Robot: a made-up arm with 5 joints. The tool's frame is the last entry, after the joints. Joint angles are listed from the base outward. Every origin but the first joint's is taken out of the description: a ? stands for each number. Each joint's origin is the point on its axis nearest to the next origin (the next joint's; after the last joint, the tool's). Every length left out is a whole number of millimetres.
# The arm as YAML. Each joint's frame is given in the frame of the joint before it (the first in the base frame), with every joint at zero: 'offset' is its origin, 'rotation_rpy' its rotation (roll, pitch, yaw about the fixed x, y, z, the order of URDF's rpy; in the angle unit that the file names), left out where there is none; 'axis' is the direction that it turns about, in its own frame. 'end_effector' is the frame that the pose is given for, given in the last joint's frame.
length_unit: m
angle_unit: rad
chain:
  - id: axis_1
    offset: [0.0, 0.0, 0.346]
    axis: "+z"
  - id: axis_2
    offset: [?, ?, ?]
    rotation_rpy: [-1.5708, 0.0, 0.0]
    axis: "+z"
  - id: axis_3
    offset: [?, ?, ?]
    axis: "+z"
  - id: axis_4
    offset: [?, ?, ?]
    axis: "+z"
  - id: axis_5
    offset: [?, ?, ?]
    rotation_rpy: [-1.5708, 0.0, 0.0]
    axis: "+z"
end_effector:
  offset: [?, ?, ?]
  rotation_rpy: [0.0, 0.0, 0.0]
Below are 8 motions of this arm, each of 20 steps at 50 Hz.
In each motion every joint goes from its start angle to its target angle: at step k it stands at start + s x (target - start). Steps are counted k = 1, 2, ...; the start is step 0. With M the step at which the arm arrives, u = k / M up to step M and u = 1 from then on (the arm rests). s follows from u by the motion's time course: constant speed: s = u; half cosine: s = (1 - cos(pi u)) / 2; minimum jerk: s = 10 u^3 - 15 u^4 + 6 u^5.
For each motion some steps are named. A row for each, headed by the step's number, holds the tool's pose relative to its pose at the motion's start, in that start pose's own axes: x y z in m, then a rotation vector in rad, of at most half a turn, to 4 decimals.
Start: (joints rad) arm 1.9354 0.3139 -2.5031 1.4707 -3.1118
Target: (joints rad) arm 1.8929 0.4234 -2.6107 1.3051 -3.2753
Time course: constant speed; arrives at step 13
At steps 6, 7, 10, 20:
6: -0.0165 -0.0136 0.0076 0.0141 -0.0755 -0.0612
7: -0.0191 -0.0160 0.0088 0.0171 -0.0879 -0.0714
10: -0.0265 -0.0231 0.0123 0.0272 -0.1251 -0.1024
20: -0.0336 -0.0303 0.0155 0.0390 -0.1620 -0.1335

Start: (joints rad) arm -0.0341 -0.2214 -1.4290 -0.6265 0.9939
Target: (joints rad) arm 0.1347 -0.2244 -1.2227 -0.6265 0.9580
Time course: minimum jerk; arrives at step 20
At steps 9, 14, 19, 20:
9: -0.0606 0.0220 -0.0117 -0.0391 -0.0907 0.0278
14: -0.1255 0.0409 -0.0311 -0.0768 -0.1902 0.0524
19: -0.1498 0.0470 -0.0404 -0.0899 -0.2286 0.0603
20: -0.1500 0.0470 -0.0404 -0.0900 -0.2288 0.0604

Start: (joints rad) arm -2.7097 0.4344 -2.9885 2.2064 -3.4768
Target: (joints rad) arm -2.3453 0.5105 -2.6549 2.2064 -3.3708
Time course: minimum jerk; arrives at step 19
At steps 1, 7, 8, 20:
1: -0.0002 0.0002 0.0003 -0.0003 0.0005 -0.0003
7: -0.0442 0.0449 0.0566 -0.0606 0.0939 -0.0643
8: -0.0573 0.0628 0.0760 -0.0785 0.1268 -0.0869
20: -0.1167 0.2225 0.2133 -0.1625 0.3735 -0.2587

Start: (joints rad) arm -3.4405 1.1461 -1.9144 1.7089 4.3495
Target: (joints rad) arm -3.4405 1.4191 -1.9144 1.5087 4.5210
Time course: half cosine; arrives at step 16
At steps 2, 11, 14, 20:
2: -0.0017 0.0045 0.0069 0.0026 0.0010 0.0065
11: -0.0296 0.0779 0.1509 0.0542 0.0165 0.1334
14: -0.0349 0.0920 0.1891 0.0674 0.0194 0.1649
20: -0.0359 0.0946 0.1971 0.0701 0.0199 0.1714

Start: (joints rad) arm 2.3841 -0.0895 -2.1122 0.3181 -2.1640
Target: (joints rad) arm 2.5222 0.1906 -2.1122 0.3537 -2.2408
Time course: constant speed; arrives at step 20
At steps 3, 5, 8, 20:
3: 0.0272 -0.0209 0.0292 0.0279 0.0431 -0.0056
5: 0.0465 -0.0348 0.0478 0.0462 0.0721 -0.0099
8: 0.0768 -0.0558 0.0742 0.0730 0.1161 -0.0170
20: 0.2145 -0.1403 0.1606 0.1735 0.2967 -0.0546

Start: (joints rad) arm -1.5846 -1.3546 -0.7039 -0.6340 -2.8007
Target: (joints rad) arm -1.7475 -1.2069 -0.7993 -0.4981 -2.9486
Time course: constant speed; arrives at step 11
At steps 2, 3, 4, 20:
2: 0.0081 -0.0051 0.0108 0.0236 0.0281 -0.0533
3: 0.0122 -0.0080 0.0160 0.0355 0.0423 -0.0798
4: 0.0162 -0.0111 0.0213 0.0473 0.0566 -0.1062
20: 0.0440 -0.0387 0.0557 0.1312 0.1593 -0.2870

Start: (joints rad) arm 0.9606 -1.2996 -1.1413 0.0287 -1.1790
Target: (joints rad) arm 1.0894 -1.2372 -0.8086 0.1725 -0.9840
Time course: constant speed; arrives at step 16
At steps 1, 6, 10, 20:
1: -0.0069 -0.0161 0.0081 0.0332 -0.0080 0.0181
6: -0.0383 -0.1009 0.0414 0.1987 -0.0515 0.1055
10: -0.0598 -0.1726 0.0586 0.3308 -0.0905 0.1711
20: -0.0861 -0.2840 0.0680 0.5280 -0.1566 0.2606

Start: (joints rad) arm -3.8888 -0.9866 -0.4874 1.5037 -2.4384
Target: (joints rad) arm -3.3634 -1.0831 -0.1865 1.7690 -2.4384
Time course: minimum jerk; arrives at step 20
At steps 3, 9, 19, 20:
3: 0.0051 0.0030 0.0049 0.0085 0.0092 -0.0140
9: 0.0818 0.0323 0.0736 0.1435 0.1279 -0.2124
19: 0.2000 0.0296 0.1715 0.4018 0.2601 -0.5112
20: 0.2003 0.0296 0.1716 0.4024 0.2603 -0.5117

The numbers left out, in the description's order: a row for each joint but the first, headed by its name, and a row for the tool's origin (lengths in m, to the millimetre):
axis_2: 0.0 0.0 0.0
axis_3: 0.062 -0.332 0.0
axis_4: 0.119 0.526 0.0
axis_5: 0.113 0.145 0.0
tool: 0.0 0.0 0.0

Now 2 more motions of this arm.
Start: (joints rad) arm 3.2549 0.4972 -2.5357 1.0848 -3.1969
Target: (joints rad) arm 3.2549 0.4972 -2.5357 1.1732 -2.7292
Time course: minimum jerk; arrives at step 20
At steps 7, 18, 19, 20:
7: 0.0030 0.0002 0.0023 0.0000 0.0208 0.1100
18: 0.0131 0.0007 0.0093 0.0155 0.0871 0.4634
19: 0.0132 0.0007 0.0094 0.0158 0.0877 0.4669
20: 0.0132 0.0007 0.0094 0.0158 0.0878 0.4674

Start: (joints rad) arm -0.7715 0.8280 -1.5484 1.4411 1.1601
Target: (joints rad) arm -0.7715 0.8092 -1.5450 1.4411 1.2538
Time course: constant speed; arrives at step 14
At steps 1, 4, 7, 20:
1: -0.0001 0.0003 -0.0008 0.0010 0.0004 0.0067
4: -0.0005 0.0012 -0.0034 0.0041 0.0017 0.0268
7: -0.0009 0.0021 -0.0059 0.0071 0.0029 0.0468
20: -0.0019 0.0043 -0.0118 0.0144 0.0055 0.0937

